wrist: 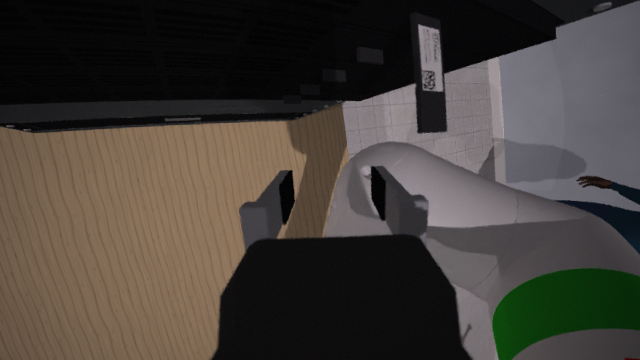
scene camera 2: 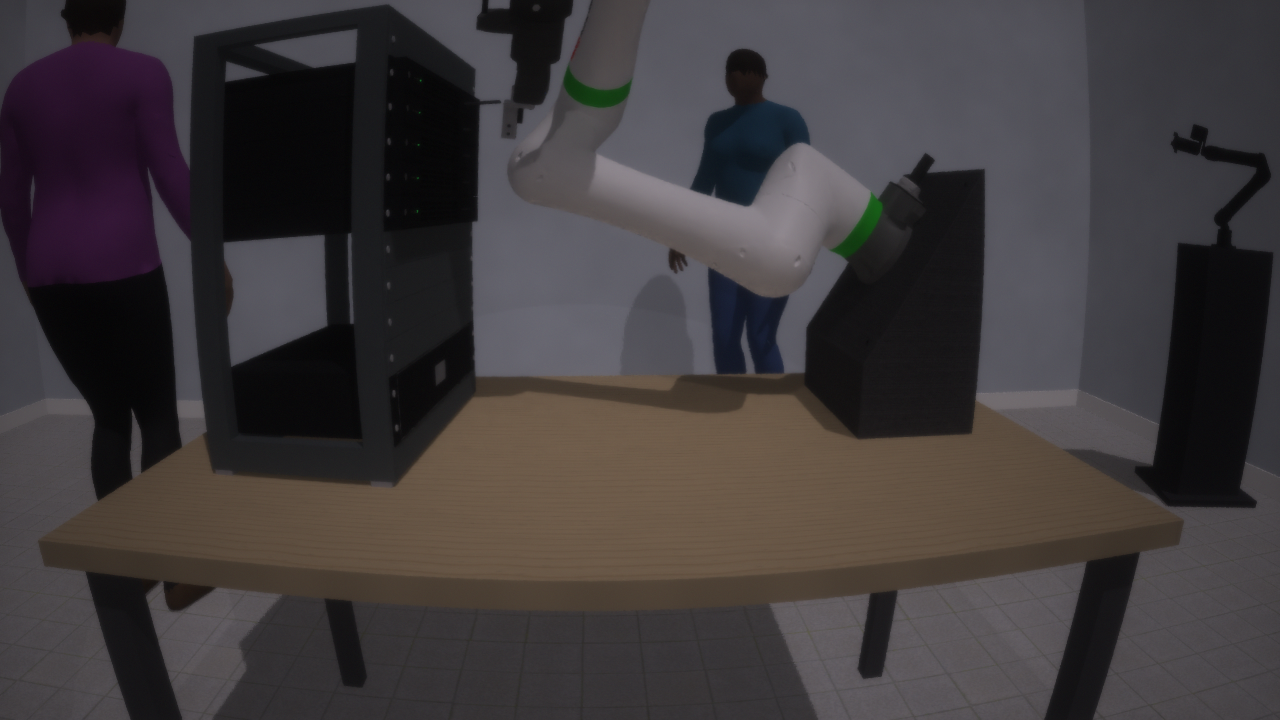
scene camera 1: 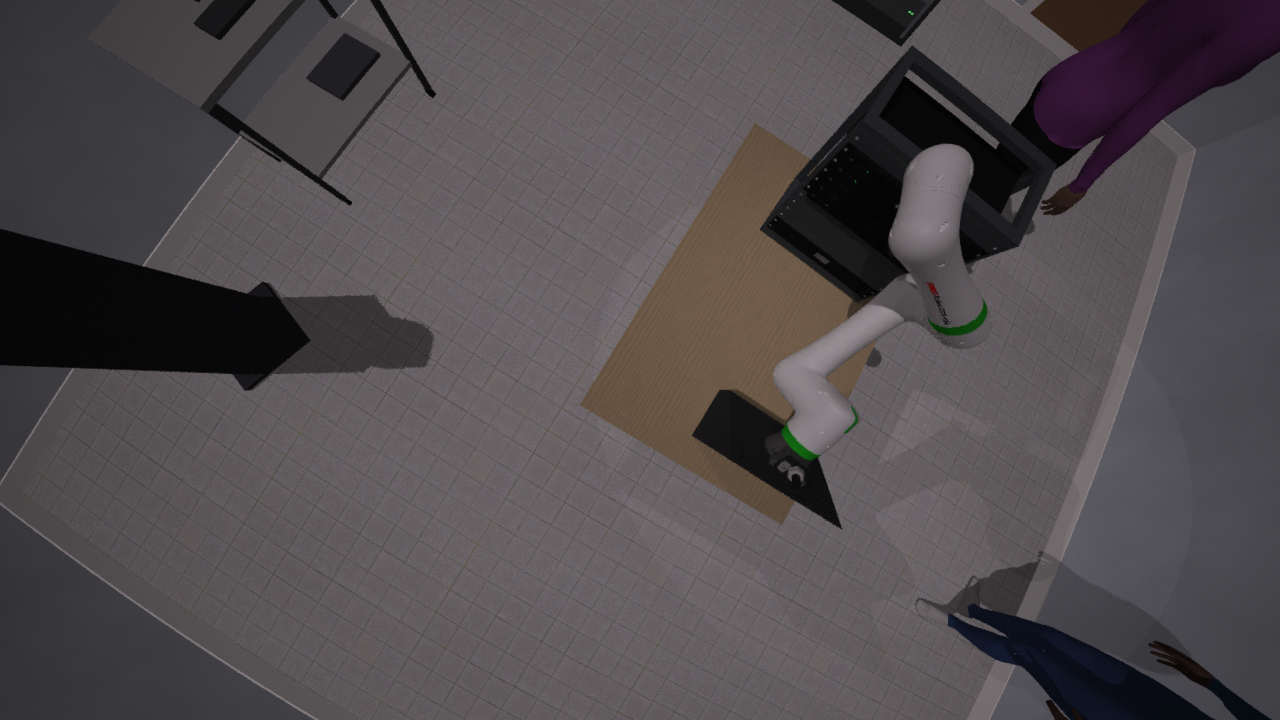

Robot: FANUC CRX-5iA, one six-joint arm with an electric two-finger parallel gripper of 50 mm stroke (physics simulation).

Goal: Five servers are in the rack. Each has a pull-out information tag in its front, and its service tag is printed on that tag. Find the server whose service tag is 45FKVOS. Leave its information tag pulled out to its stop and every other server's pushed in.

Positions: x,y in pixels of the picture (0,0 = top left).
Labels:
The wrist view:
my gripper: 332,184
rack: 72,72
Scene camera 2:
my gripper: 512,129
rack: 384,148
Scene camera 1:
rack: 837,220

